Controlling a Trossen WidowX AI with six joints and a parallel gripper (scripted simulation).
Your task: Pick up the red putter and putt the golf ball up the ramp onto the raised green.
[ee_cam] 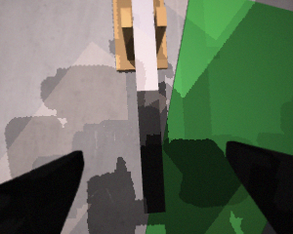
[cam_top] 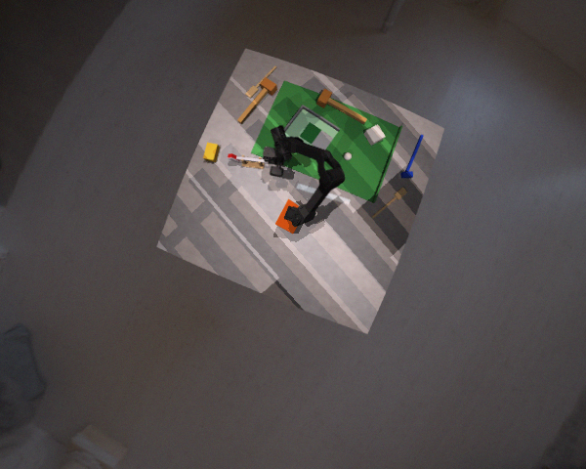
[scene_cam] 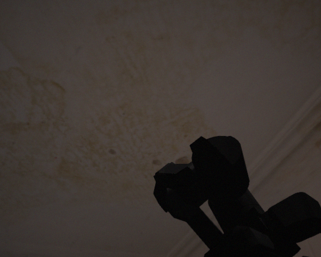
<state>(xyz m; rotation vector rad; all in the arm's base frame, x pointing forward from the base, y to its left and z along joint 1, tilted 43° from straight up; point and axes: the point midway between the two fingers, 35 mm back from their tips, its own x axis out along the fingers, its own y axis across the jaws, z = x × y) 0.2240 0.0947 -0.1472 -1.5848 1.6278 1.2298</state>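
The wooden piece lies 12 cm to the left of my gripper tip, 4 cm below it and 3 cm behind it. From my gripper tip the other things lie so: green mat (26 cm ahead, 20 cm to the right, 7 cm below); then white cube (43 cm to the right, 37 cm ahead, 5 cm below); then yellow block (36 cm to the left, 7 cm behind, 5 cm below).
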